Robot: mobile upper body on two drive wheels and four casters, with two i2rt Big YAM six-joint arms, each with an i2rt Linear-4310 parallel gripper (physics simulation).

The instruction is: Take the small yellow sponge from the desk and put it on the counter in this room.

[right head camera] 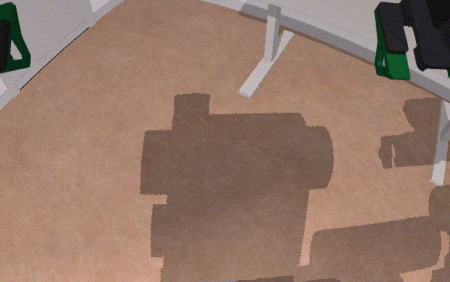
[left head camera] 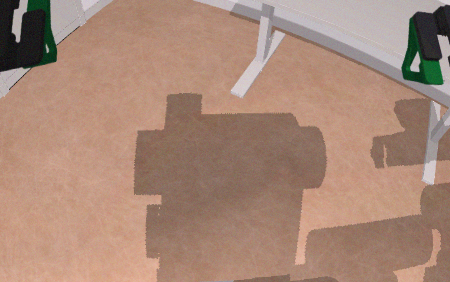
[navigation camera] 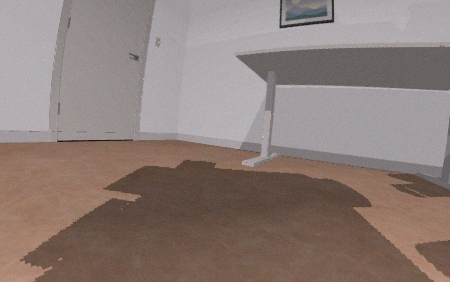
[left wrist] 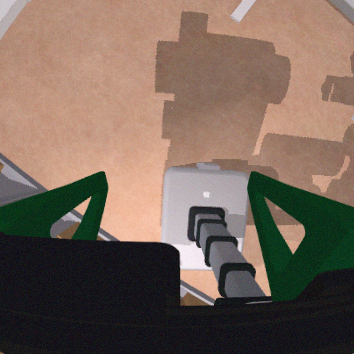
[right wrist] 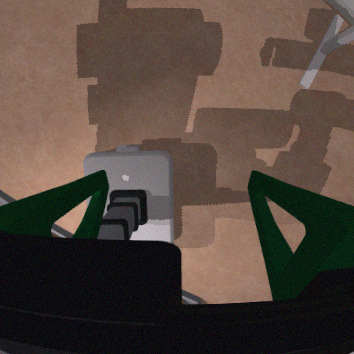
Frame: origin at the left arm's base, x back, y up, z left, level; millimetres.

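Seen in the pictures: left gripper, fingertip midpoint: (left head camera: 17,64) (left wrist: 177,178); right gripper, fingertip midpoint: (right head camera: 414,70) (left head camera: 436,75) (right wrist: 177,177).
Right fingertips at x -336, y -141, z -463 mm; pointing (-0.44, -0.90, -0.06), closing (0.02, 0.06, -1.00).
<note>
A point is followed by its place in that frame.
The small yellow sponge and the counter do not show in these views. The desk (navigation camera: 345,70) @(y -715, x -1427, z -1020 mm) stands on pale legs at the right in the navigation camera, seen from below its top. One of its legs also shows in both head views. My left gripper (left wrist: 177,178) @(y -131, x -352, z 0 mm) is open and empty, above the floor and the robot's base; part of it shows at the upper left of the head views. My right gripper (right wrist: 177,177) @(y -141, x -336, z -463 mm) is open and empty, also above the floor; part of it shows at the upper right of the head views. Both are apart from any object.
A closed door (navigation camera: 95,75) @(y -786, x -1860, z 1020 mm) is at the left in the navigation camera. A framed picture (navigation camera: 306,11) @(y 85, x -1979, z -967 mm) hangs above the desk. The robot's pale base (left wrist: 180,182) @(y -1150, x -236, z -62 mm) (right wrist: 100,165) @(y -1150, x -247, z -77 mm) shows in the wrist views. Shadows fall across the brown floor (left head camera: 90,150) @(y -1409, x -1090, z 414 mm) (right head camera: 85,150) @(y -1410, x -1091, z 494 mm).
</note>
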